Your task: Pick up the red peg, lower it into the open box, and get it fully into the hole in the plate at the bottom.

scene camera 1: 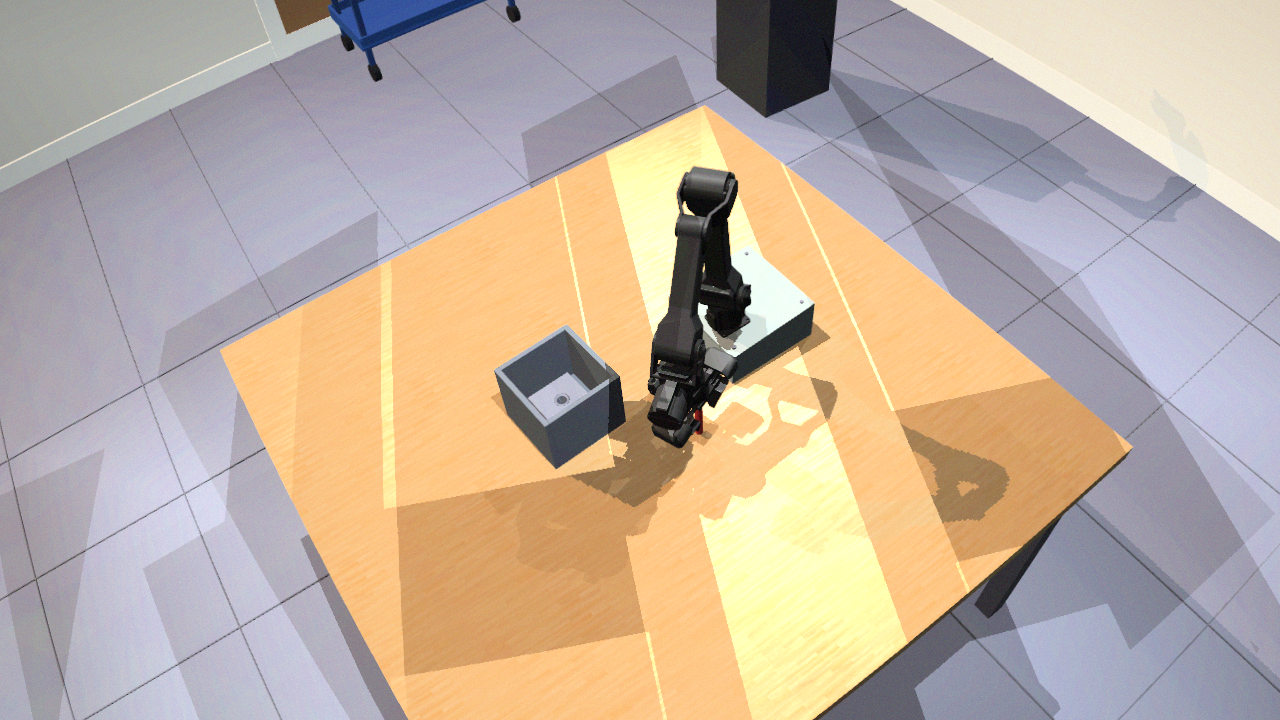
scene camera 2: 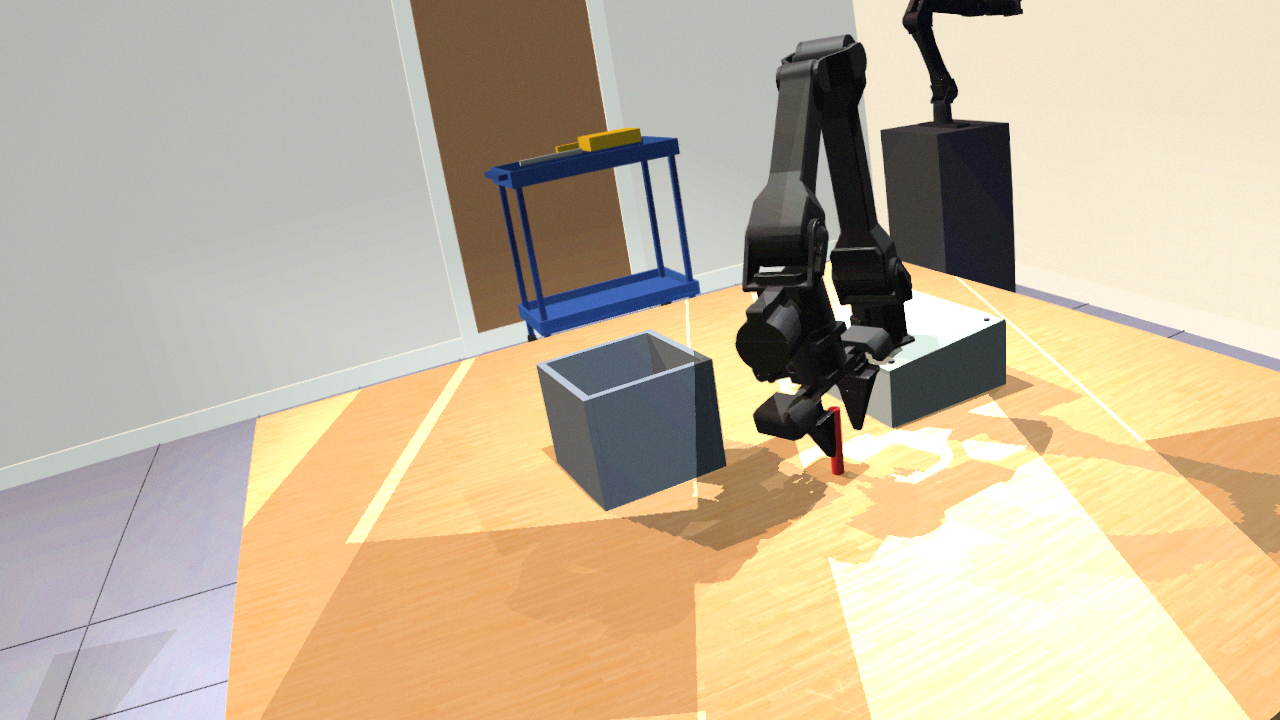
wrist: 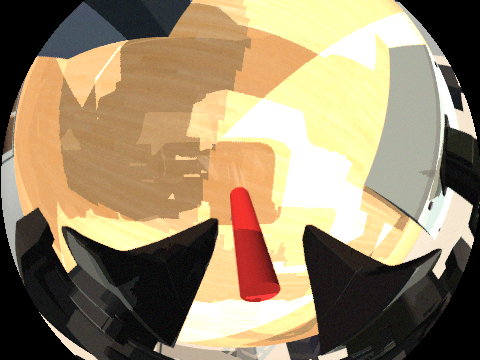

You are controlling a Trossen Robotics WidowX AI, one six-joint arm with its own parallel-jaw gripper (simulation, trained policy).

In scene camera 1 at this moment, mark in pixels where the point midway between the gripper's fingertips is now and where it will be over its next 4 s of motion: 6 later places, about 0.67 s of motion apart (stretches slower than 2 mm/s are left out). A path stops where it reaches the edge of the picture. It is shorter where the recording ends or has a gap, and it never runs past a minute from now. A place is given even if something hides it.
My gripper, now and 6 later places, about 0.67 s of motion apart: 704, 418; 702, 426; 690, 423; 646, 396; 604, 370; 580, 366; 569, 381
